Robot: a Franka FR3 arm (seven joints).
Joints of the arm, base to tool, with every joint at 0 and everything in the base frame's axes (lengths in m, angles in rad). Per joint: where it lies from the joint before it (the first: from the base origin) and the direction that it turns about. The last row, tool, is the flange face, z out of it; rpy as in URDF.
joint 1: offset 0.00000 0.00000 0.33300 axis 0 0 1
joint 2: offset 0.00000 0.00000 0.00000 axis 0 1 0
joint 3: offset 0.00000 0.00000 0.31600 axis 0 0 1
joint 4: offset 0.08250 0.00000 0.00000 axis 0 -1 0
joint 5: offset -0.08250 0.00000 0.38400 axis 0 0 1
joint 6: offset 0.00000 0.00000 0.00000 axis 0 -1 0
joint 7: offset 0.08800 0.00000 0.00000 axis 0 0 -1
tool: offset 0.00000 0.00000 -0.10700 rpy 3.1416 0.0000 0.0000
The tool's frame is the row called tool.
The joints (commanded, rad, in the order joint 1, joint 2, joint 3, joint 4, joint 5, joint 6, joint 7), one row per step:
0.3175 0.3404 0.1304 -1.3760 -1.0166 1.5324 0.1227
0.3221 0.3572 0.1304 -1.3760 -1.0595 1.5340 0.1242
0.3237 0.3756 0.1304 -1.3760 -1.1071 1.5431 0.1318
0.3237 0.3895 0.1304 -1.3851 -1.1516 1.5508 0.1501
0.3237 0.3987 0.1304 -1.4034 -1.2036 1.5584 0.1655
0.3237 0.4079 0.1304 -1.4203 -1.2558 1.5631 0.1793
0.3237 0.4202 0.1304 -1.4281 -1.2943 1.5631 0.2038
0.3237 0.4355 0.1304 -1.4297 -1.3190 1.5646 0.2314
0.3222 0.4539 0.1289 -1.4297 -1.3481 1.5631 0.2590
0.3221 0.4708 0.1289 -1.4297 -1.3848 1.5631 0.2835
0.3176 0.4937 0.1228 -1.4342 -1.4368 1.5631 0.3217
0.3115 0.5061 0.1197 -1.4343 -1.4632 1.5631 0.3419
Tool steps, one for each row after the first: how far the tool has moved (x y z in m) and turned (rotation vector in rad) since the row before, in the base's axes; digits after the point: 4 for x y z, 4 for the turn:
0.0044 0.0022 -0.0071 -0.0425 -0.0044 0.0116
0.0059 0.0013 -0.0076 -0.0428 -0.0129 0.0135
0.0044 0.0001 -0.0092 -0.0396 -0.0159 0.0071
0.0031 -0.0003 -0.0097 -0.0490 -0.0126 0.0123
0.0028 -0.0004 -0.0090 -0.0496 -0.0116 0.0124
0.0030 -0.0002 -0.0082 -0.0326 -0.0194 0.0024
0.0034 0.0005 -0.0088 -0.0170 -0.0194 0.0000
0.0044 -0.0015 -0.0097 -0.0226 -0.0196 -0.0033
0.0040 0.0003 -0.0080 -0.0282 -0.0215 0.0053
0.0065 -0.0056 -0.0127 -0.0423 -0.0314 -0.0001
0.0041 -0.0053 -0.0060 -0.0204 -0.0177 -0.0029

